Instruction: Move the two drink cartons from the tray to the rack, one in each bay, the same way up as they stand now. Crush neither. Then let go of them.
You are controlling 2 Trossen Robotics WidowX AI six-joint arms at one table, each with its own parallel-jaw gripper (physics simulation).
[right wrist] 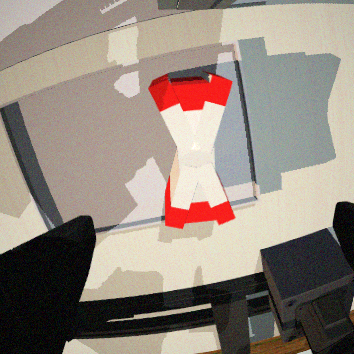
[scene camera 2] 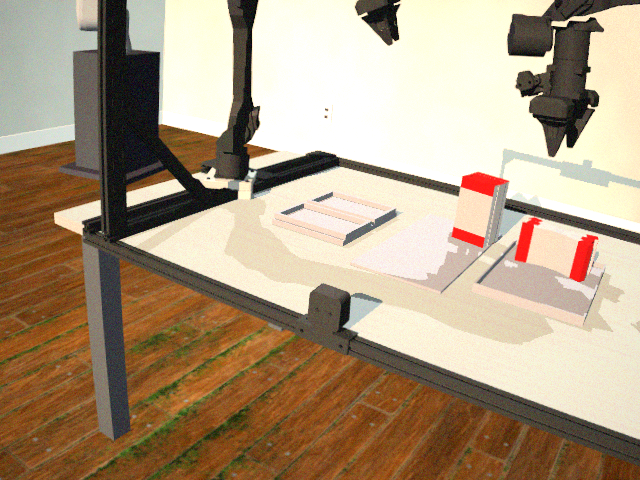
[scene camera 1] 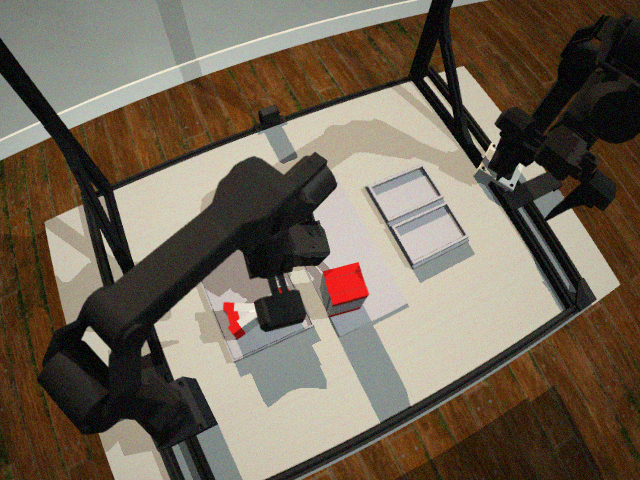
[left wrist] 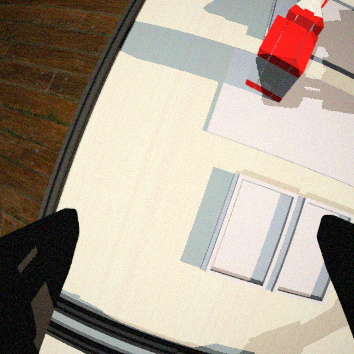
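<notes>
One drink carton, white with red ends, stands upright on a flat pale board. The other carton lies on its side in the tray, its middle pinched in. The rack has two empty bays. My right gripper is open above the tray, its fingertips hidden in scene camera 1. My left gripper is open, high up and apart from both cartons.
The board lies between the tray and the rack. A black rail frame edges the table, with a small black block on one side. The right arm reaches over part of the tray.
</notes>
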